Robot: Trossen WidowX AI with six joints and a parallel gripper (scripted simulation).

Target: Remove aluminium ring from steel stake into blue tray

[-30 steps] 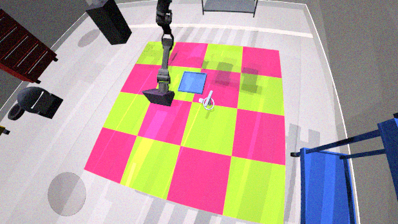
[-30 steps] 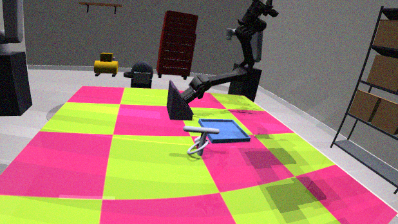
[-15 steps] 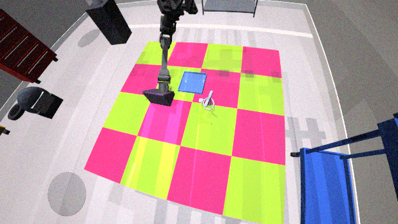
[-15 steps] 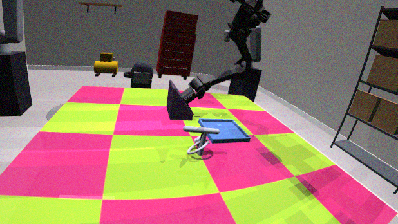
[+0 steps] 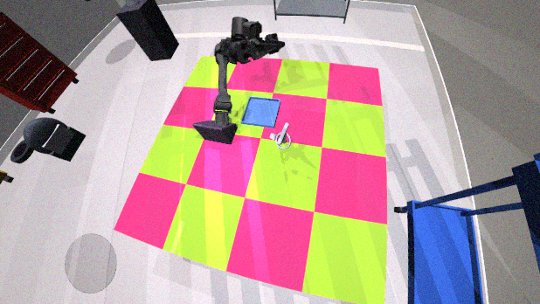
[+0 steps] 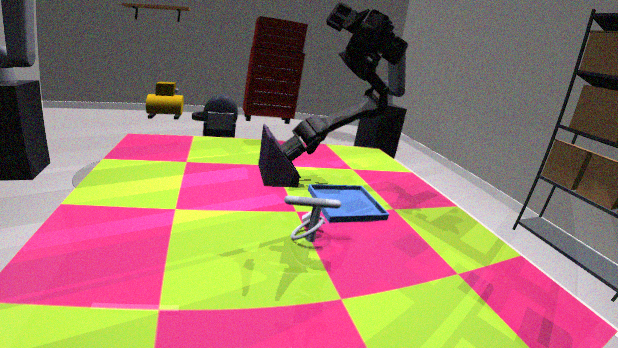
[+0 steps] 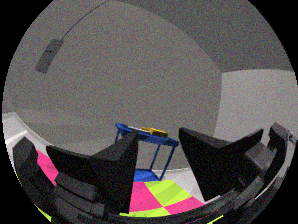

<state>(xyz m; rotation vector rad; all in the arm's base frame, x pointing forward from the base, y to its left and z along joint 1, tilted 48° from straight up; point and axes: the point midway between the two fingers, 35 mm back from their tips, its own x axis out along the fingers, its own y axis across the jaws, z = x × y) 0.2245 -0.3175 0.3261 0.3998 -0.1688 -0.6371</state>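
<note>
Right now the aluminium ring is 2 cm behind my gripper tip, 6 cm to the right of it and 48 cm below it. Also, from my gripper tip: blue tray 15 cm behind, 14 cm to the left, 50 cm below.
</note>
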